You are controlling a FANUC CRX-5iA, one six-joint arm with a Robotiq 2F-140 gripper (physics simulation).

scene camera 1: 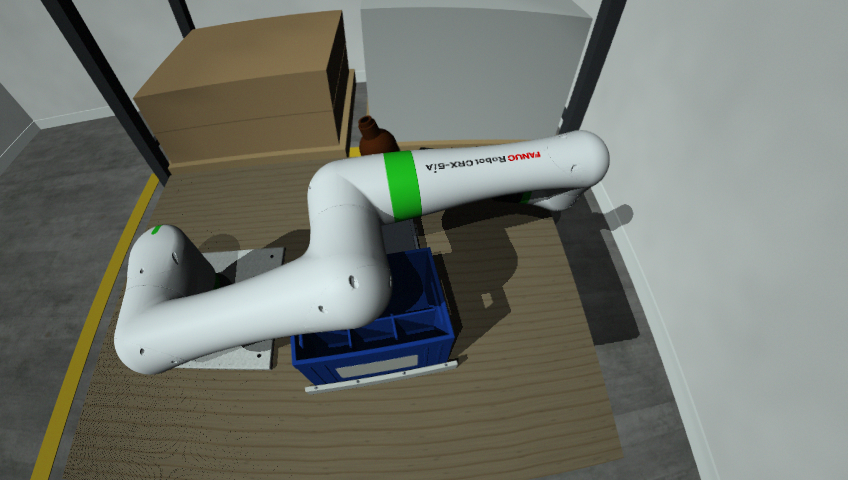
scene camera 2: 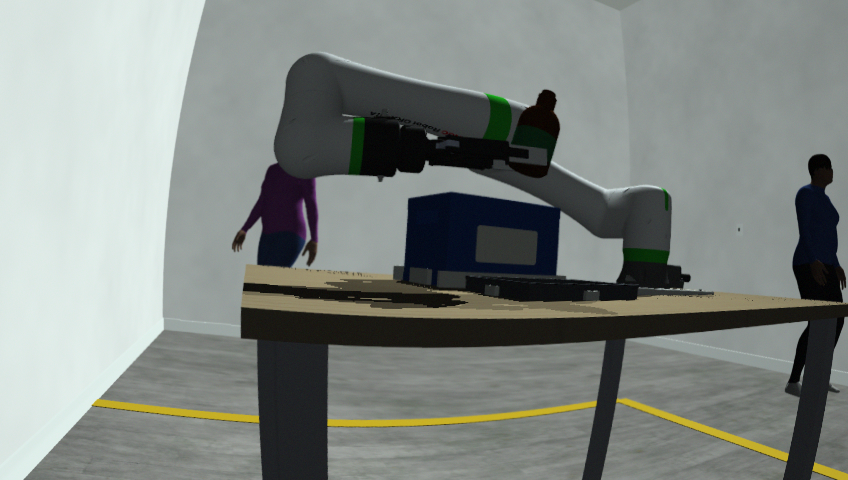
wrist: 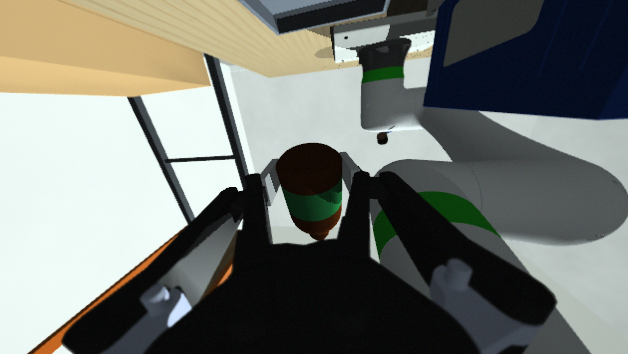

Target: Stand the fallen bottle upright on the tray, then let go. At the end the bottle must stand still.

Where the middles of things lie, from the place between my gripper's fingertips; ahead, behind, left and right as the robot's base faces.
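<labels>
There is a brown bottle (scene camera 2: 538, 126), and my gripper is 5 cm below it. Counting from my hand, I find the dark tray (scene camera 2: 531, 289) 2 cm to the right, 6 cm behind and 21 cm below. The blue crate (scene camera 1: 415, 331) is 28 cm to the right of my hand, 2 cm behind it and 14 cm below it, whereas the pale rail (scene camera 1: 441, 367) is 38 cm to the right of my hand and 21 cm below.
</labels>
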